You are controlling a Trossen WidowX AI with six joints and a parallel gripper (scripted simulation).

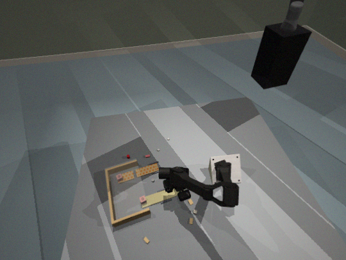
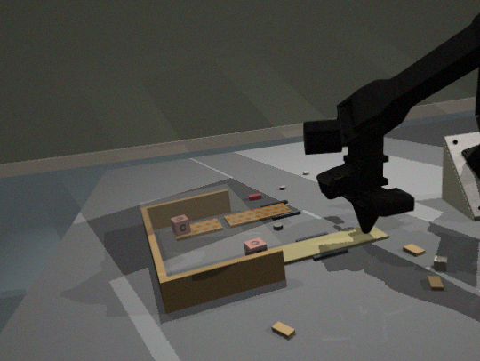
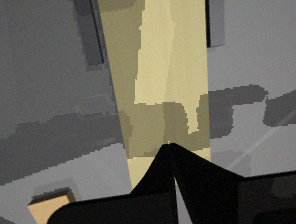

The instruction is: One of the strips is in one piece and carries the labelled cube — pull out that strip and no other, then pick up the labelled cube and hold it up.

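The grey disc is 14 cm ahead of my gripper tip and 10 cm to the right of it. Also, from my gripper tip: white cube (5 cm behind, 14 cm to the left); pink block (14 cm ahead, 28 cm to the right).
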